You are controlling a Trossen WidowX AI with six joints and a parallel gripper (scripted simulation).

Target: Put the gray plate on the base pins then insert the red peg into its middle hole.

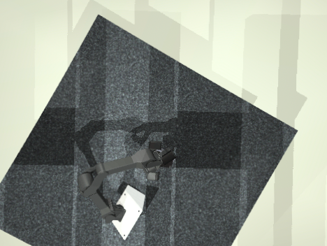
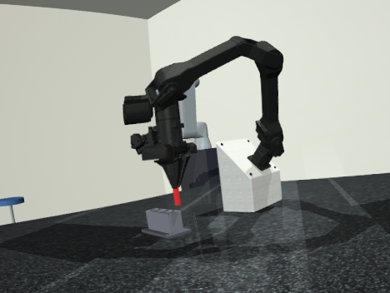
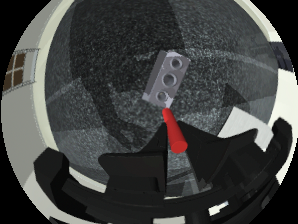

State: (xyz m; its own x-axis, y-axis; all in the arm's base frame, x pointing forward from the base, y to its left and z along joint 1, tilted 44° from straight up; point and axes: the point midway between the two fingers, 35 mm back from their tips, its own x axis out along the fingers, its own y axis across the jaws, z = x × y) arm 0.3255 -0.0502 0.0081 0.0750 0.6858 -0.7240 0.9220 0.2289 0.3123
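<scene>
Now: the gray plate 7 cm below my gripper tip, 5 cm to the right of it and 1 cm ahead of it. From my gripper tip the other things lie so: base 11 cm below, 5 cm to the right, 1 cm ahead; then red peg right at my gripper tip.
</scene>
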